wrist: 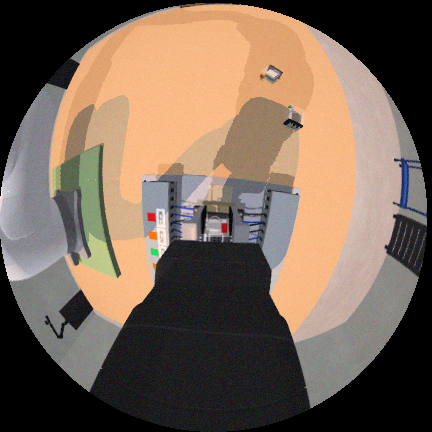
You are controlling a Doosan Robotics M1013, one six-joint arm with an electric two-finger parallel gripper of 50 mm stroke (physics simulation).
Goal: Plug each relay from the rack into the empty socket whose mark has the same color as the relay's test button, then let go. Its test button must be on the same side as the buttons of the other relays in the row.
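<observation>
A relay with a red test button sits between the two dark fingers of my gripper, which is shut on it; the button is on the relay's right side in the view. The relay is over the socket row, near the level of the red mark. Whether it is seated cannot be told. Below the red mark are an orange mark, a green mark and part of another orange mark. The black gripper body hides the lower row. A relay with an orange button and a relay with a green button are at the upper right.
Grey side panels flank the socket row, with blue and black wires between. A green board is at the left, beside a pale robot part. A blue frame and a black slatted object stand at the far right.
</observation>
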